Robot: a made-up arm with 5 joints.
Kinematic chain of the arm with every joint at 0, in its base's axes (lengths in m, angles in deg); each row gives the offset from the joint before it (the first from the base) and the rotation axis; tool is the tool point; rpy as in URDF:
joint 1: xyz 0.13 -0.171 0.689 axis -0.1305 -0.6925 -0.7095
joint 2: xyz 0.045 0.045 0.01 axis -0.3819 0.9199 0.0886
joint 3: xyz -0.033 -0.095 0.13 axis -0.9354 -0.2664 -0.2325
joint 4: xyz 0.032 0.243 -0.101 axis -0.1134 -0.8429 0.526
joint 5: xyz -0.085 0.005 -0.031 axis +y
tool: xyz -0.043 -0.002 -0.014 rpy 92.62 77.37 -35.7
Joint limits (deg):
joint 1: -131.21..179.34
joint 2: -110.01..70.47
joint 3: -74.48..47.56
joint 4: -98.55..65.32
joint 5: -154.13..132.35
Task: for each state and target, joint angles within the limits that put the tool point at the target. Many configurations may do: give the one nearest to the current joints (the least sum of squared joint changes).
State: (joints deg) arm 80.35 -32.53 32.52 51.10 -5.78
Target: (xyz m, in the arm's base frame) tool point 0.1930 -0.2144 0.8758
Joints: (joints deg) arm 93.09 -77.18 16.13 65.32 -35.63
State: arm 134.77 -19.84 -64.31 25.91 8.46
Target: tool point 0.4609 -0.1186 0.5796
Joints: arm 158.29 -65.46 -74.48 -7.06 6.49
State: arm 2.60 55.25 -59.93 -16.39 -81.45
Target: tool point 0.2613 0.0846 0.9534
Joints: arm 35.67 55.67 -61.58 -6.90 -97.86
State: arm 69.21 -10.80 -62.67 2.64 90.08
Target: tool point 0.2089 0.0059 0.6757
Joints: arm 58.52 -22.91 -6.26 26.37 73.11
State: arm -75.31 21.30 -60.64 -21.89 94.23
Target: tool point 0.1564 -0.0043 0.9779
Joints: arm -51.91 14.49 -38.78 -17.74 84.66
